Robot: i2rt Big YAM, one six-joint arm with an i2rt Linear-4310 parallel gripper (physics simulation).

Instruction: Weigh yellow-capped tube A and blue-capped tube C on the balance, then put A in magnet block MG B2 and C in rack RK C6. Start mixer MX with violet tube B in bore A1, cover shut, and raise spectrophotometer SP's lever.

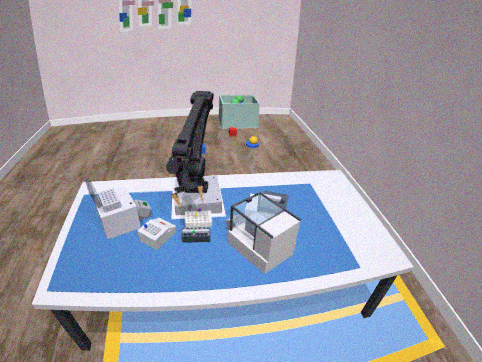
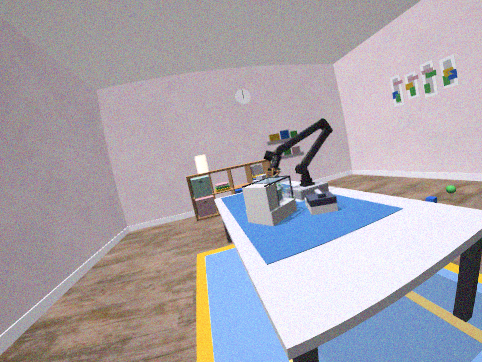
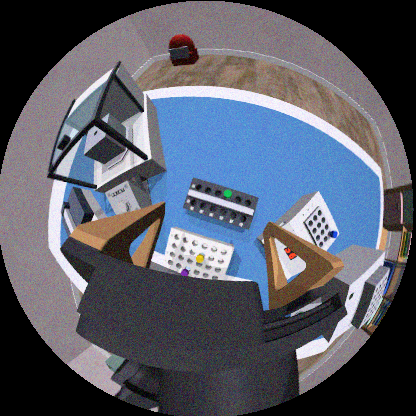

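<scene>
My gripper is open and empty, above the white rack and the dark two-row block. Yellow-capped tube A stands in the white rack. Violet tube B is at the rack's arm-side edge, partly hidden by the gripper body. Blue-capped tube C sits in a corner hole of a small white device. The glass-shielded balance stands right. The probable mixer has its cover raised. The probable spectrophotometer has a dark top.
A green-capped tube stands in the dark block. A small grey device with a green spot stands beside the probable mixer. The balance's dark-framed glass walls rise above the blue mat.
</scene>
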